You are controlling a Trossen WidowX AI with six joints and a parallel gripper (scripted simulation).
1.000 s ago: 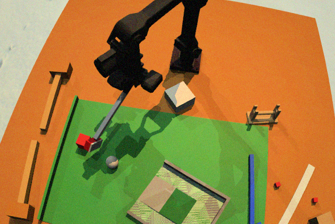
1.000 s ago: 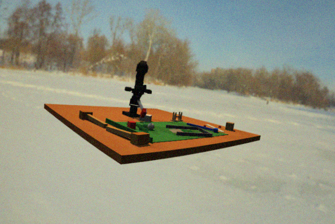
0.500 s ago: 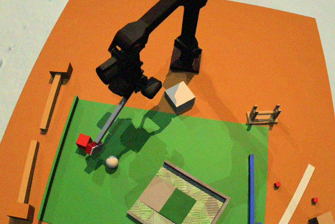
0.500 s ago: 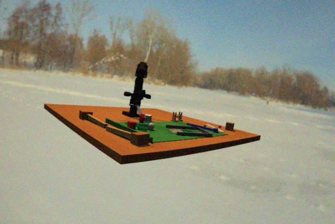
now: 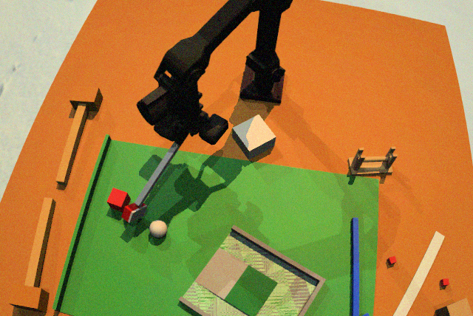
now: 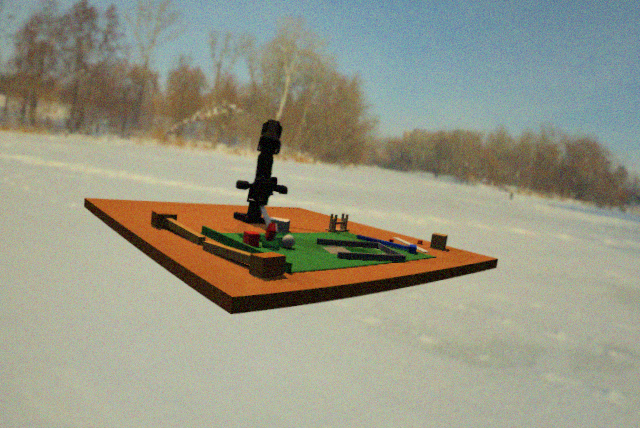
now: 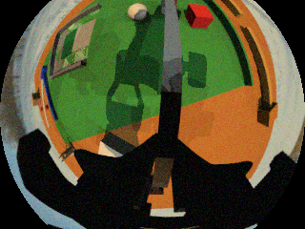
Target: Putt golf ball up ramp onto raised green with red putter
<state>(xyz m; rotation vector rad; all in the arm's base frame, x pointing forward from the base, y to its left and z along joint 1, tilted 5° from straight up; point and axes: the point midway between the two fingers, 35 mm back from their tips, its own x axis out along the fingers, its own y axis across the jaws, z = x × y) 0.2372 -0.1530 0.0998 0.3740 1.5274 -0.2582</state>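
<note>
The grey-white cube is 6 cm behind my gripper tip, 15 cm to the left of it and 7 cm below it. Also, from my gripper tip: white golf ball (23 cm ahead, 3 cm to the right, 6 cm below); then small stand (4 cm behind, 47 cm to the left, 5 cm below); then red cube (18 cm ahead, 14 cm to the right, 7 cm below).
</note>
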